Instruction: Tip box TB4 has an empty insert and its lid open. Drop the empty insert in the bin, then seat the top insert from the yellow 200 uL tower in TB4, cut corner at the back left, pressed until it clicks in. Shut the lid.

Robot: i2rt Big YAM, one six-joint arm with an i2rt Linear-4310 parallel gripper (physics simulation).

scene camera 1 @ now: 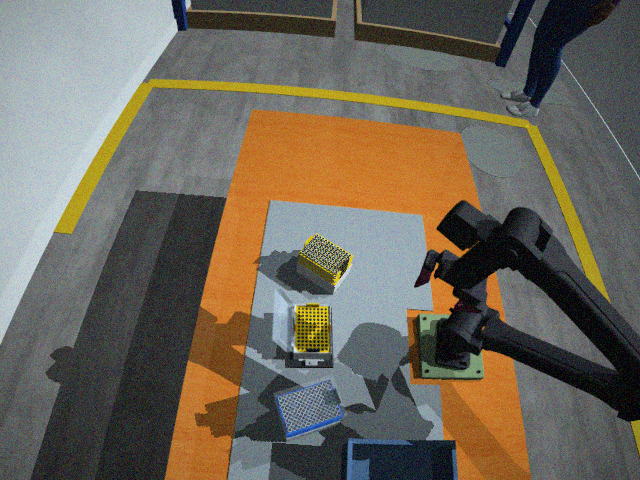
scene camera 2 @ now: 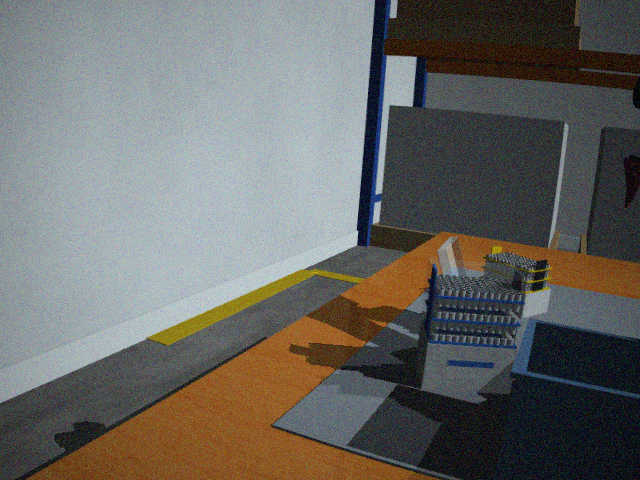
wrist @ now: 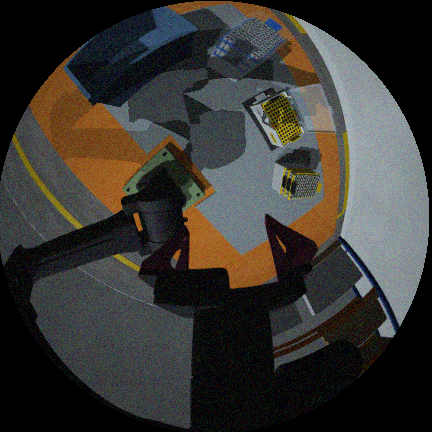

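Observation:
Tip box TB4 stands mid-mat with its clear lid open to the left in scene camera 1. A yellow insert with empty holes sits in it. The yellow tower stands behind the box, turned at an angle, with stacked inserts full of tips. The blue bin is at the front. My gripper is open and empty, high over the right side; in scene camera 1 part of it is hidden by the arm.
A blue tower of tip inserts stands between TB4 and the bin. The arm's green base plate is at the right edge of the grey mat. A person stands beyond the table.

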